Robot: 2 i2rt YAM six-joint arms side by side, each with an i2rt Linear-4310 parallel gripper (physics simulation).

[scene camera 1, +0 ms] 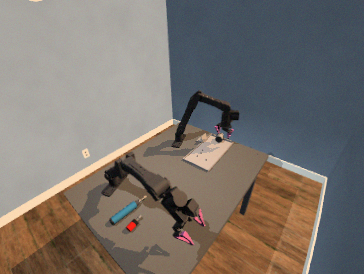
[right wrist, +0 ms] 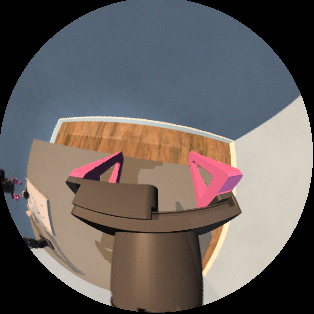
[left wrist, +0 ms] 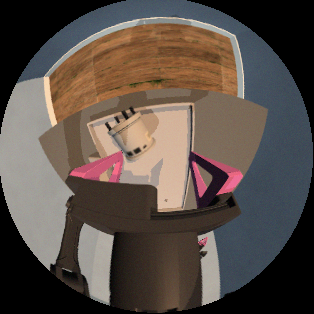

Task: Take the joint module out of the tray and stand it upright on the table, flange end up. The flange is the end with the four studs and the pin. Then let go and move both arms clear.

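Places are measured from the left arm's base along level axes (x ahead, y left, z up), in centimetres.
Where they show: left gripper, fingertip midpoint: (scene camera 1: 223,135) (left wrist: 155,154); right gripper, fingertip midpoint: (scene camera 1: 198,235) (right wrist: 155,154) (left wrist: 205,237); left arm's base, origin of the base link: (scene camera 1: 179,140); right arm's base, origin of the base link: (scene camera 1: 114,184).
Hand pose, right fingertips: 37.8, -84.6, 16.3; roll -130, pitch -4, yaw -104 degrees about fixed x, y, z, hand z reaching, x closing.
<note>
Each offset is from my right fingertips to the top centre of the thing, as dx, dy, dz. "pt": to the spot under its first point. Level surfaces: height alone.
The joint module @[-4.3, +94.2, -9.4] (left wrist: 132,137) (scene camera 1: 219,139) is a pale cylinder with dark studs on one end. In the left wrist view it is tilted over the far part of the tray @[-9.4, +77.4, -14.7] (left wrist: 172,187) (scene camera 1: 210,160) (right wrist: 40,205), studs pointing to the upper left; whether it touches the tray floor is hard to tell. My left gripper (left wrist: 155,154) (scene camera 1: 224,134) is open and empty above the tray, with the module just beyond its left-hand fingertip in the left wrist view. My right gripper (scene camera 1: 198,234) (right wrist: 155,154) is open and empty over the table's near part, away from the tray.
A pale block (scene camera 1: 202,138) stands beside the tray's edge. Small dark parts lie in the tray. A blue-handled tool @[pt -42.1, +6.8, -12.9] (scene camera 1: 125,212) and a smaller red tool @[-35.0, +4.0, -12.9] (scene camera 1: 132,226) lie on the table @[dz -16.4] (scene camera 1: 220,187) near the right arm.
</note>
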